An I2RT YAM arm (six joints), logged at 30 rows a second.
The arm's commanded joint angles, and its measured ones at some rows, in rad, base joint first. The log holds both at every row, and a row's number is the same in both.
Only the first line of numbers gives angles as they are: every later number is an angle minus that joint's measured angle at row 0.
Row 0, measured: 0.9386, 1.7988, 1.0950, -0.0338, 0.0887, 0.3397
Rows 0 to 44, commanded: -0.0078, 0.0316, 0.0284, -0.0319, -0.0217, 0.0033; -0.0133, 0.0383, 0.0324, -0.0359, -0.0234, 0.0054; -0.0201, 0.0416, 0.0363, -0.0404, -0.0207, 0.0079; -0.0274, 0.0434, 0.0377, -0.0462, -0.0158, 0.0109; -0.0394, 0.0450, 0.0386, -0.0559, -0.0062, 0.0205; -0.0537, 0.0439, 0.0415, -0.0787, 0.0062, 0.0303; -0.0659, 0.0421, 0.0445, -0.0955, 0.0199, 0.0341; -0.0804, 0.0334, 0.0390, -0.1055, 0.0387, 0.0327; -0.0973, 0.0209, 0.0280, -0.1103, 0.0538, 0.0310; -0.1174, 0.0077, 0.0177, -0.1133, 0.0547, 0.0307; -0.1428, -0.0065, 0.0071, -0.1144, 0.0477, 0.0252; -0.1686, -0.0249, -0.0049, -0.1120, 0.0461, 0.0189; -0.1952, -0.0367, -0.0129, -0.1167, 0.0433, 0.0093; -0.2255, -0.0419, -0.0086, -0.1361, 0.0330, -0.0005; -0.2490, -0.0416, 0.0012, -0.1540, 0.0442, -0.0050; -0.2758, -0.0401, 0.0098, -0.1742, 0.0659, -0.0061; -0.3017, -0.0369, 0.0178, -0.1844, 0.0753, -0.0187; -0.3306, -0.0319, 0.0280, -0.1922, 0.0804, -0.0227; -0.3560, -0.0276, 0.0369, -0.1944, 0.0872, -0.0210; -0.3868, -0.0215, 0.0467, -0.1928, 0.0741, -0.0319; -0.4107, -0.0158, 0.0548, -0.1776, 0.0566, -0.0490; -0.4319, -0.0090, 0.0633, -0.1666, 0.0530, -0.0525; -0.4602, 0.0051, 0.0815, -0.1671, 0.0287, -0.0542; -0.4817, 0.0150, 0.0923, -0.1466, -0.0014, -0.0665; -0.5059, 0.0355, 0.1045, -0.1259, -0.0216, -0.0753; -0.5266, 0.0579, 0.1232, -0.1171, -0.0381, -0.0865; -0.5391, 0.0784, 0.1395, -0.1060, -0.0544, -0.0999; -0.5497, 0.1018, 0.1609, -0.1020, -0.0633, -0.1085; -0.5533, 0.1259, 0.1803, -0.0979, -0.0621, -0.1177; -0.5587, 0.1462, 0.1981, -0.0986, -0.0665, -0.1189; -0.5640, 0.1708, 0.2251, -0.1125, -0.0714, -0.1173; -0.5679, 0.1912, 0.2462, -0.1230, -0.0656, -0.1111; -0.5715, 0.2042, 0.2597, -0.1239, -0.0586, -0.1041; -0.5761, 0.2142, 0.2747, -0.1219, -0.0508, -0.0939; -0.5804, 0.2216, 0.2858, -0.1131, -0.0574, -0.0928; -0.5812, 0.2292, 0.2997, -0.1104, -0.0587, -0.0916; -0.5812, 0.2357, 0.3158, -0.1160, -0.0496, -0.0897; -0.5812, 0.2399, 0.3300, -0.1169, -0.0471, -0.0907; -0.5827, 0.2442, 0.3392, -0.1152, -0.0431, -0.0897; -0.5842, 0.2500, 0.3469, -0.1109, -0.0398, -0.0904; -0.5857, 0.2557, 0.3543, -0.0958, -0.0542, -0.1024; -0.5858, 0.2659, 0.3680, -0.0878, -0.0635, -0.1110; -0.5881, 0.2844, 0.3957, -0.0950, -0.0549, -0.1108; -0.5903, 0.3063, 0.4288, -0.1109, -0.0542, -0.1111; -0.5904, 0.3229, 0.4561, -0.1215, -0.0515, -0.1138
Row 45, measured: -0.5875, 0.2900, 0.4002, -0.1312, -0.0771, -0.1160
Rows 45 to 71, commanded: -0.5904, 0.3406, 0.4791, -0.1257, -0.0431, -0.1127; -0.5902, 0.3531, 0.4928, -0.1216, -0.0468, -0.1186; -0.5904, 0.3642, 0.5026, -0.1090, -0.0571, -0.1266; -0.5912, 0.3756, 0.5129, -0.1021, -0.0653, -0.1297; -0.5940, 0.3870, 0.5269, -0.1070, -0.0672, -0.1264; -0.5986, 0.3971, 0.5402, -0.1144, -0.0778, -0.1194; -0.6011, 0.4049, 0.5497, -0.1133, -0.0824, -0.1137; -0.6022, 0.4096, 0.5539, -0.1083, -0.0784, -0.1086; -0.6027, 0.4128, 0.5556, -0.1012, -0.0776, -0.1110; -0.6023, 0.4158, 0.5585, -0.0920, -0.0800, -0.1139; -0.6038, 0.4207, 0.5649, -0.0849, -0.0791, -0.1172; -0.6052, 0.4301, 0.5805, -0.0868, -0.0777, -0.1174; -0.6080, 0.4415, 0.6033, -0.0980, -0.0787, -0.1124; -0.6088, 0.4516, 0.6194, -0.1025, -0.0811, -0.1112; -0.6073, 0.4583, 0.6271, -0.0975, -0.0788, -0.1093; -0.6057, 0.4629, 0.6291, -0.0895, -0.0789, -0.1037; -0.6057, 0.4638, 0.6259, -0.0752, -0.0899, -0.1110; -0.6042, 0.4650, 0.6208, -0.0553, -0.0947, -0.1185; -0.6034, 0.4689, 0.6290, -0.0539, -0.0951, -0.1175; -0.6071, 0.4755, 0.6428, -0.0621, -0.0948, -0.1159; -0.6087, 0.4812, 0.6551, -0.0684, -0.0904, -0.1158; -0.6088, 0.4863, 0.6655, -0.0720, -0.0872, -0.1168; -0.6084, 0.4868, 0.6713, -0.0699, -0.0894, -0.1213; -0.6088, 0.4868, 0.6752, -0.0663, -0.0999, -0.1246; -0.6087, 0.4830, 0.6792, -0.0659, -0.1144, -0.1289; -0.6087, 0.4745, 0.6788, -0.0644, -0.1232, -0.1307; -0.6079, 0.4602, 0.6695, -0.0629, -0.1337, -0.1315
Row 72, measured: -0.6073, 0.4826, 0.6672, -0.1155, -0.1091, -0.1221
